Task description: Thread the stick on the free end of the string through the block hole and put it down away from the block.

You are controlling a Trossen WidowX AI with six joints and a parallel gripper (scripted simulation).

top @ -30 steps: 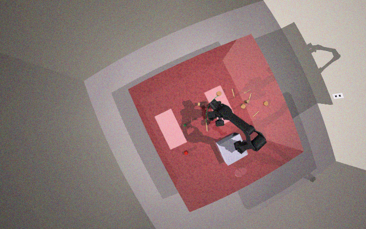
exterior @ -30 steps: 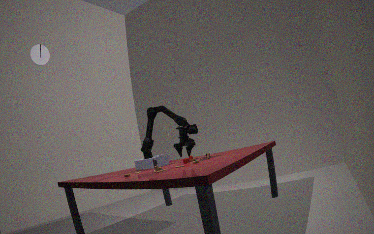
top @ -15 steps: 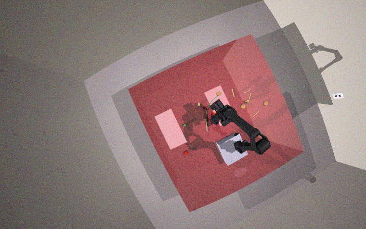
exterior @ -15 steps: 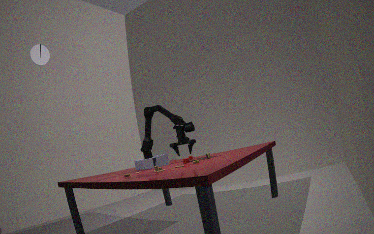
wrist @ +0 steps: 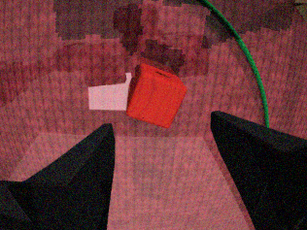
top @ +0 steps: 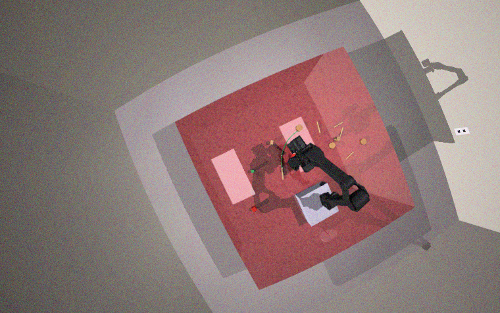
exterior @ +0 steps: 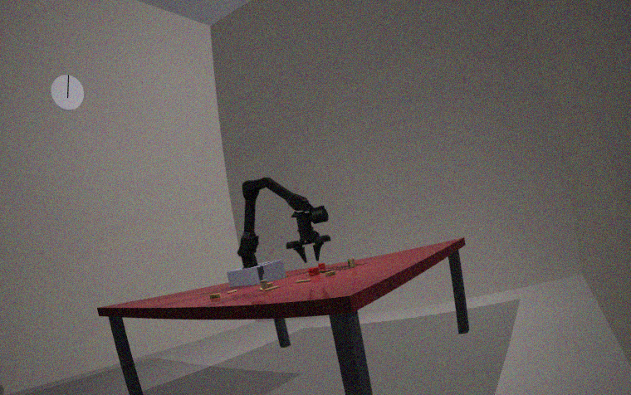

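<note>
My gripper tip is 6 cm past the thin wooden stick, 10 cm to the right of it and 6 cm above it. The rest, counted from my gripper tip: tan cube (13 cm ahead, 11 cm to the left, 4 cm below); then small red piece (23 cm behind, 35 cm to the left, 5 cm below); then round wooden button (16 cm ahead, 9 cm to the right, 5 cm below).
</note>
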